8 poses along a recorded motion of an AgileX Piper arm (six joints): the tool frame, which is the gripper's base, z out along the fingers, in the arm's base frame.
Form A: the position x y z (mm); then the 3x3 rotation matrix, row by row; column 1 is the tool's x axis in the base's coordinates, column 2 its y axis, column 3 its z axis. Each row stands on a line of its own.
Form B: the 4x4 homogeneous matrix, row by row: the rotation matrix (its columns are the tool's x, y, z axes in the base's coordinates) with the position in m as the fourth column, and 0 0 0 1 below. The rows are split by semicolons. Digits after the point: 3 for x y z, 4 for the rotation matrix.
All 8 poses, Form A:
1:
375, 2, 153
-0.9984, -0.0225, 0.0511
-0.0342, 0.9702, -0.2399
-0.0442, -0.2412, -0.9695
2:
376, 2, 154
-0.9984, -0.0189, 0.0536
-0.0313, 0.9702, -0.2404
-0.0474, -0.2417, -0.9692
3:
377, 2, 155
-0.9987, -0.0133, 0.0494
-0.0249, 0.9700, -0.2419
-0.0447, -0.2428, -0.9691
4:
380, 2, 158
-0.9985, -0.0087, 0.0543
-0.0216, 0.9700, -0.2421
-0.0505, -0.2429, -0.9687
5:
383, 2, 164
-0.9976, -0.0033, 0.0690
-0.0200, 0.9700, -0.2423
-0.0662, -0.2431, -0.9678
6:
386, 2, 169
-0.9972, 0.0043, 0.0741
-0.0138, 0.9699, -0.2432
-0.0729, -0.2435, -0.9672
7:
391, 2, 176
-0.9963, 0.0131, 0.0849
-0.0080, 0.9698, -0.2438
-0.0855, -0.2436, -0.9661
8:
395, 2, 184
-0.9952, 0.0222, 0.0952
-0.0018, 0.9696, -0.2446
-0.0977, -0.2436, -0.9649
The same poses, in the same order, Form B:
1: -0.9984, -0.0225, 0.0511, 0.375; -0.0342, 0.9702, -0.2399, 0.002; -0.0442, -0.2412, -0.9695, 0.153; 0, 0, 0, 1
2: -0.9984, -0.0189, 0.0536, 0.376; -0.0313, 0.9702, -0.2404, 0.002; -0.0474, -0.2417, -0.9692, 0.154; 0, 0, 0, 1
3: -0.9987, -0.0133, 0.0494, 0.377; -0.0249, 0.9700, -0.2419, 0.002; -0.0447, -0.2428, -0.9691, 0.155; 0, 0, 0, 1
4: -0.9985, -0.0087, 0.0543, 0.380; -0.0216, 0.9700, -0.2421, 0.002; -0.0505, -0.2429, -0.9687, 0.158; 0, 0, 0, 1
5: -0.9976, -0.0033, 0.0690, 0.383; -0.0200, 0.9700, -0.2423, 0.002; -0.0662, -0.2431, -0.9678, 0.164; 0, 0, 0, 1
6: -0.9972, 0.0043, 0.0741, 0.386; -0.0138, 0.9699, -0.2432, 0.002; -0.0729, -0.2435, -0.9672, 0.169; 0, 0, 0, 1
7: -0.9963, 0.0131, 0.0849, 0.391; -0.0080, 0.9698, -0.2438, 0.002; -0.0855, -0.2436, -0.9661, 0.176; 0, 0, 0, 1
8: -0.9952, 0.0222, 0.0952, 0.395; -0.0018, 0.9696, -0.2446, 0.002; -0.0977, -0.2436, -0.9649, 0.184; 0, 0, 0, 1
